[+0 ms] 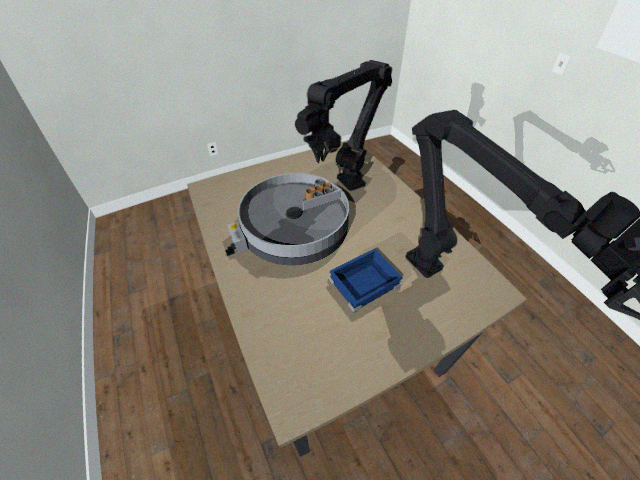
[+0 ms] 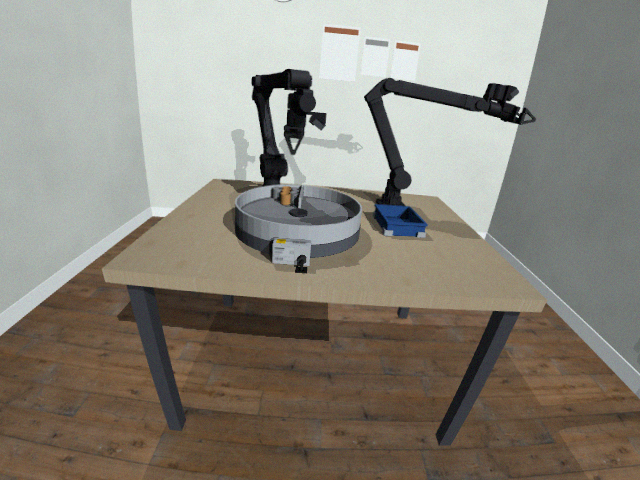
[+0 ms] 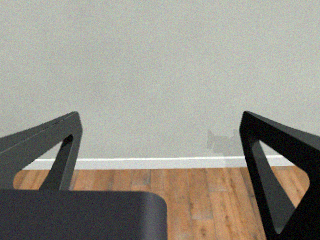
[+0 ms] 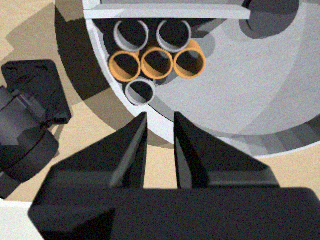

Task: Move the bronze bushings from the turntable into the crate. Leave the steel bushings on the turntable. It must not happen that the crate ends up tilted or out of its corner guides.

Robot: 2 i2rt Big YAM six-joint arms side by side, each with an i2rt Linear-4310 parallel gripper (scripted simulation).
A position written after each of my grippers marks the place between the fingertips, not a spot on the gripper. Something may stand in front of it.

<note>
In view: my left gripper (image 3: 160, 120), my right gripper (image 4: 160, 120) and a blue crate (image 1: 368, 272).
The blue crate shows as well in image 2 (image 2: 401, 215). Image 3 does not show the blue crate: it is out of frame. Image 4 does not show the blue crate: it is out of frame.
</note>
